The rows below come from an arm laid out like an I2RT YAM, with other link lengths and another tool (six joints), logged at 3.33 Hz.
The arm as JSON. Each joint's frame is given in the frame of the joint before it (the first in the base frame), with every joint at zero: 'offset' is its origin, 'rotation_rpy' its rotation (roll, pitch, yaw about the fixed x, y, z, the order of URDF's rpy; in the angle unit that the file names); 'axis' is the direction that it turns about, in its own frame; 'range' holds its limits. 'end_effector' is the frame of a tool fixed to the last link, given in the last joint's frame.
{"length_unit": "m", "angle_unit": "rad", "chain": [
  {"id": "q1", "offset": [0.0, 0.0, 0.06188], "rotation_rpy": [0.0, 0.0, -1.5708], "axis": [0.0, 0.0, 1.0], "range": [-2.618, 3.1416]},
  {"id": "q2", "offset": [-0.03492, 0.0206, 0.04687], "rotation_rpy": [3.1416, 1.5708, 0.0], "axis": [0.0, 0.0, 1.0], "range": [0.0, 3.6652]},
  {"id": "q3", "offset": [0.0, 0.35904, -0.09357], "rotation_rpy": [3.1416, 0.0, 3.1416], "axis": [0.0, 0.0, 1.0], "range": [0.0, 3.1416]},
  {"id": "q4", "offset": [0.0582, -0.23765, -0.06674], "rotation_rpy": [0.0, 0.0, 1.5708], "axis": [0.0, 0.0, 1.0], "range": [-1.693, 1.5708]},
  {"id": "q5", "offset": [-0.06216, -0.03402, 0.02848], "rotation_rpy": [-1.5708, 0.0, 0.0], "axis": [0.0, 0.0, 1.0], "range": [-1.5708, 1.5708]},
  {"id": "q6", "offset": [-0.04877, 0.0, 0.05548], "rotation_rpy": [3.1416, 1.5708, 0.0], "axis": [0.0, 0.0, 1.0], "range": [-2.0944, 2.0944]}
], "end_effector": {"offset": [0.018, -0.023, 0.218], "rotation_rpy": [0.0, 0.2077, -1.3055]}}
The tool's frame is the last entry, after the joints.
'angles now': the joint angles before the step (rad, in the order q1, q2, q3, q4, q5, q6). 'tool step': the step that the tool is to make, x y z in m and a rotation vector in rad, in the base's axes. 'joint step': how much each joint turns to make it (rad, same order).
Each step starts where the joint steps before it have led.
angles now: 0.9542 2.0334 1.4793 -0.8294 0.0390 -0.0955
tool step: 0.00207 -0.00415 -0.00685 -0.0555 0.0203 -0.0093
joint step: 0.0012 0.0475 0.0644 -0.0743 0.0170 0.0080
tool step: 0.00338 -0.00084 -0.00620 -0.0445 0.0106 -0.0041
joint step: 0.0034 0.0456 0.0606 -0.0578 0.0177 0.0056
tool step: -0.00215 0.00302 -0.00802 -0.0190 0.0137 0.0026
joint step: 0.0076 0.0308 0.0241 -0.0170 0.0000 0.0050
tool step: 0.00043 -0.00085 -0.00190 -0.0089 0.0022 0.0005
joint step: 0.0000 0.0081 0.0075 -0.0079 0.0032 -0.0007
